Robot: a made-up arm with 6 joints. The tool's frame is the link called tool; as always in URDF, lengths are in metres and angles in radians. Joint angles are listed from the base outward.
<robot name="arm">
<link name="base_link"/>
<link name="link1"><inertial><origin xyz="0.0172 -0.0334 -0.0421"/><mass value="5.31"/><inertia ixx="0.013" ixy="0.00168" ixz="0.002" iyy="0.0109" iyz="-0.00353" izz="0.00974"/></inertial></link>
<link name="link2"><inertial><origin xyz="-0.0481 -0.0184 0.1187"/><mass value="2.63"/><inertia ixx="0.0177" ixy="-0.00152" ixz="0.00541" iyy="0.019" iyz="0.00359" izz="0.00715"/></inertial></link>
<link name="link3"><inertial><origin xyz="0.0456 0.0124 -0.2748"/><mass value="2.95"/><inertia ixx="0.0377" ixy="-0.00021" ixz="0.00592" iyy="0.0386" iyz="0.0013" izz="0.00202"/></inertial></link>
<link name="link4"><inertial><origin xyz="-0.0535 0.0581 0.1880"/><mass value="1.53"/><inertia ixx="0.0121" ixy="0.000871" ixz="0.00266" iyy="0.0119" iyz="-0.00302" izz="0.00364"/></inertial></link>
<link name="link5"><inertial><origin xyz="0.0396 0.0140 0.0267"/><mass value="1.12"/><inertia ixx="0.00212" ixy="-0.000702" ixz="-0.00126" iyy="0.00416" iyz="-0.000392" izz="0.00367"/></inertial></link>
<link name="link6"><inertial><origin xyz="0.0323 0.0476 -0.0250"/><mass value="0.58"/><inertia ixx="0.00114" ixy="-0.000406" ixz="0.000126" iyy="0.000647" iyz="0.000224" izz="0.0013"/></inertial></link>
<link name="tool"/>
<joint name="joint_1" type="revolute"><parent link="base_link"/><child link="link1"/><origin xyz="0 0 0.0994" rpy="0 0 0"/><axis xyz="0 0 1"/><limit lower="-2.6" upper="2.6"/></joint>
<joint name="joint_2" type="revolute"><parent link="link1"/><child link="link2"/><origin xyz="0.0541 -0.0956 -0.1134" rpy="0 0 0"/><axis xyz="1 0 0"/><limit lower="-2.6" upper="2.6"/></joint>
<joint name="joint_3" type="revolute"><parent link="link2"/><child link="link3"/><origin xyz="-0.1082 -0.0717 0.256" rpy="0 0 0"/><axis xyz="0 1 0"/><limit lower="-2.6" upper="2.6"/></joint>
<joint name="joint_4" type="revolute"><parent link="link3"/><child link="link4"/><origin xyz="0.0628 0.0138 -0.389" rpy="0 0 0"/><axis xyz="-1 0 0"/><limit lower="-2.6" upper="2.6"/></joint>
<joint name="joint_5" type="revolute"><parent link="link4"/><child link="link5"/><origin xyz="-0.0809 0.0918 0.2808" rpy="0 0 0"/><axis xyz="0 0 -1"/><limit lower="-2.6" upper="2.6"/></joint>
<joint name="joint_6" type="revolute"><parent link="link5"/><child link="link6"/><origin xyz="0.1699 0.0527 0.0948" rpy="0 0 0"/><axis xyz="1 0 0"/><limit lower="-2.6" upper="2.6"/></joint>
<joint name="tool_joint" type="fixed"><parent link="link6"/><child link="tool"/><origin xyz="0.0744 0.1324 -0.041" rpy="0 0 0"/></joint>
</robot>
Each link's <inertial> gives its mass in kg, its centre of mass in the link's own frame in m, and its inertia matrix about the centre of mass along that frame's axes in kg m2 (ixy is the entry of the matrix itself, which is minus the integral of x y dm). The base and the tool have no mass. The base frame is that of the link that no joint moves.
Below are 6 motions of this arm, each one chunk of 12 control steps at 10 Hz.
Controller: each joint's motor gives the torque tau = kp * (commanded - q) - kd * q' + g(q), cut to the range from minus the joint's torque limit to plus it. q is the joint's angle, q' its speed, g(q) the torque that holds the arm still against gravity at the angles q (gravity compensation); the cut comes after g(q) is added. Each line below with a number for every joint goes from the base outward.
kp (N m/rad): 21 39 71 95 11 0.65
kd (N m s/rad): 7.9 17 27 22 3.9 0.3
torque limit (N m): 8.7 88 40 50 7 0.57
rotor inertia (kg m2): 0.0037 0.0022 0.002 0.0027 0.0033 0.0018
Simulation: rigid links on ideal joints. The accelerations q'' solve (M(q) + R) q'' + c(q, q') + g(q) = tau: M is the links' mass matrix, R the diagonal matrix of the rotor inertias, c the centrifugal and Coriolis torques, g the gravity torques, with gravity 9.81 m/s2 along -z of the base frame. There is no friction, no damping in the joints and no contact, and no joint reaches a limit. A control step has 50 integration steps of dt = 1/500 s. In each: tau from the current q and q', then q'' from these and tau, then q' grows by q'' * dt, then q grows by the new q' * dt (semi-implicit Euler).
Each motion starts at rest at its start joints. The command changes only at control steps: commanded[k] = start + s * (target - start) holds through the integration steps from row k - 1 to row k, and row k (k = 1, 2, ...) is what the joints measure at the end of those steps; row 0 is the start. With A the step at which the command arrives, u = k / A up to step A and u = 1 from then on. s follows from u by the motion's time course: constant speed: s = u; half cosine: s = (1 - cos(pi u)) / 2; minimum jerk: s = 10 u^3 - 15 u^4 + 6 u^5; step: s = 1 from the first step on.
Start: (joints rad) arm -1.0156 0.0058 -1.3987 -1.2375 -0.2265 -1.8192
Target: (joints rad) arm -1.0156 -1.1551 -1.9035 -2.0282 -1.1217 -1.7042
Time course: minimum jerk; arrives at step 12
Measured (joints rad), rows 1 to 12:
1: -1.0159 0.0049 -1.3992 -1.2389 -0.2276 -1.8193
2: -1.0180 -0.0015 -1.4024 -1.2484 -0.2353 -1.8196
3: -1.0229 -0.0204 -1.4121 -1.2736 -0.2562 -1.8197
4: -1.0306 -0.0579 -1.4312 -1.3197 -0.2958 -1.8188
5: -1.0406 -0.1178 -1.4615 -1.3878 -0.3563 -1.8155
6: -1.0522 -0.1999 -1.5029 -1.4747 -0.4364 -1.8090
7: -1.0635 -0.3006 -1.5533 -1.5736 -0.5312 -1.7990
8: -1.0718 -0.4137 -1.6093 -1.6757 -0.6329 -1.7868
9: -1.0735 -0.5314 -1.6663 -1.7717 -0.7321 -1.7747
10: -1.0658 -0.6457 -1.7194 -1.8535 -0.8202 -1.7653
11: -1.0491 -0.7503 -1.7651 -1.9159 -0.8913 -1.7600
12: -1.0279 -0.8409 -1.8018 -1.9582 -0.9446 -1.7574

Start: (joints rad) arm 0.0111 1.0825 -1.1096 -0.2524 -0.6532 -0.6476
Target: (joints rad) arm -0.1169 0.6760 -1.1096 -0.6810 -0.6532 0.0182
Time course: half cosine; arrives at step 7
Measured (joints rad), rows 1 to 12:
1: 0.0108 1.0782 -1.1095 -0.2596 -0.6532 -0.6422
2: 0.0087 1.0632 -1.1092 -0.2849 -0.6530 -0.6216
3: 0.0027 1.0346 -1.1088 -0.3315 -0.6528 -0.5798
4: -0.0089 0.9936 -1.1086 -0.3957 -0.6526 -0.5168
5: -0.0257 0.9447 -1.1086 -0.4680 -0.6526 -0.4384
6: -0.0455 0.8945 -1.1088 -0.5362 -0.6528 -0.3549
7: -0.0646 0.8506 -1.1093 -0.5882 -0.6529 -0.2787
8: -0.0805 0.8154 -1.1098 -0.6217 -0.6531 -0.2164
9: -0.0924 0.7870 -1.1102 -0.6430 -0.6533 -0.1672
10: -0.1009 0.7641 -1.1103 -0.6565 -0.6536 -0.1284
11: -0.1067 0.7458 -1.1104 -0.6651 -0.6538 -0.0979
12: -0.1106 0.7312 -1.1104 -0.6706 -0.6538 -0.0740

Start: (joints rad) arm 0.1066 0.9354 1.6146 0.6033 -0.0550 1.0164
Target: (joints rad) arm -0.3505 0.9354 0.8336 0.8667 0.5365 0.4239
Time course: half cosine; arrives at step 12
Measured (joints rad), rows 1 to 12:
1: 0.1068 0.9356 1.6119 0.6048 -0.0526 1.0144
2: 0.1063 0.9364 1.6016 0.6103 -0.0438 1.0066
3: 0.1025 0.9377 1.5801 0.6211 -0.0258 0.9906
4: 0.0923 0.9393 1.5454 0.6376 0.0026 0.9648
5: 0.0730 0.9411 1.4973 0.6595 0.0414 0.9290
6: 0.0429 0.9425 1.4369 0.6860 0.0893 0.8842
7: 0.0018 0.9432 1.3668 0.7156 0.1441 0.8324
8: -0.0490 0.9430 1.2906 0.7464 0.2028 0.7766
9: -0.1061 0.9418 1.2124 0.7764 0.2621 0.7203
10: -0.1649 0.9398 1.1368 0.8035 0.3186 0.6671
11: -0.2204 0.9375 1.0686 0.8258 0.3687 0.6201
12: -0.2673 0.9351 1.0120 0.8417 0.4095 0.5818

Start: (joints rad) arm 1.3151 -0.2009 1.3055 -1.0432 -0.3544 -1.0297
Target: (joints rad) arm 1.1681 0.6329 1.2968 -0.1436 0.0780 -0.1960
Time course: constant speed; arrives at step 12
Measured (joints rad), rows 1 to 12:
1: 1.3107 -0.1869 1.3058 -1.0177 -0.3448 -1.0194
2: 1.3044 -0.1617 1.3058 -0.9743 -0.3290 -0.9964
3: 1.2972 -0.1274 1.3055 -0.9195 -0.3085 -0.9633
4: 1.2897 -0.0857 1.3050 -0.8574 -0.2842 -0.9227
5: 1.2818 -0.0381 1.3044 -0.7907 -0.2570 -0.8762
6: 1.2734 0.0141 1.3036 -0.7211 -0.2276 -0.8250
7: 1.2645 0.0700 1.3029 -0.6496 -0.1966 -0.7702
8: 1.2549 0.1287 1.3021 -0.5769 -0.1643 -0.7125
9: 1.2448 0.1897 1.3014 -0.5034 -0.1311 -0.6525
10: 1.2342 0.2523 1.3006 -0.4294 -0.0972 -0.5906
11: 1.2231 0.3164 1.2999 -0.3550 -0.0628 -0.5271
12: 1.2117 0.3815 1.2992 -0.2804 -0.0281 -0.4625

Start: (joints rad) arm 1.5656 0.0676 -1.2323 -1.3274 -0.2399 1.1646
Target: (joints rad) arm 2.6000 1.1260 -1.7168 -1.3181 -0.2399 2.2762
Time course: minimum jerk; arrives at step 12
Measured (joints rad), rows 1 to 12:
1: 1.5662 0.0685 -1.2329 -1.3272 -0.2400 1.1651
2: 1.5706 0.0750 -1.2368 -1.3263 -0.2407 1.1694
3: 1.5848 0.0937 -1.2475 -1.3244 -0.2423 1.1835
4: 1.6150 0.1308 -1.2680 -1.3218 -0.2447 1.2143
5: 1.6658 0.1896 -1.2996 -1.3192 -0.2472 1.2668
6: 1.7381 0.2696 -1.3418 -1.3171 -0.2492 1.3429
7: 1.8293 0.3671 -1.3924 -1.3161 -0.2500 1.4406
8: 1.9341 0.4756 -1.4473 -1.3164 -0.2492 1.5539
9: 2.0455 0.5866 -1.5017 -1.3179 -0.2466 1.6744
10: 2.1564 0.6920 -1.5506 -1.3203 -0.2430 1.7918
11: 2.2604 0.7847 -1.5904 -1.3231 -0.2390 1.8971
12: 2.3527 0.8609 -1.6200 -1.3254 -0.2354 1.9848

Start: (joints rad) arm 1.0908 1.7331 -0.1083 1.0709 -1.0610 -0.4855
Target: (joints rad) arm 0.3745 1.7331 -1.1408 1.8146 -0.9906 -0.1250
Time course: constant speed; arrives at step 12
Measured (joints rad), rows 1 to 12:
1: 1.0796 1.7356 -0.1242 1.0910 -1.0631 -0.4705
2: 1.0566 1.7364 -0.1568 1.1267 -1.0631 -0.4531
3: 1.0248 1.7358 -0.2021 1.1726 -1.0617 -0.4339
4: 0.9869 1.7344 -0.2570 1.2249 -1.0591 -0.4129
5: 0.9449 1.7324 -0.3193 1.2812 -1.0558 -0.3904
6: 0.9000 1.7302 -0.3872 1.3400 -1.0518 -0.3666
7: 0.8532 1.7279 -0.4594 1.4003 -1.0472 -0.3416
8: 0.8052 1.7258 -0.5350 1.4614 -1.0422 -0.3157
9: 0.7563 1.7240 -0.6131 1.5231 -1.0369 -0.2889
10: 0.7069 1.7225 -0.6932 1.5851 -1.0314 -0.2613
11: 0.6569 1.7214 -0.7748 1.6472 -1.0256 -0.2329
12: 0.6066 1.7207 -0.8576 1.7094 -1.0196 -0.2040

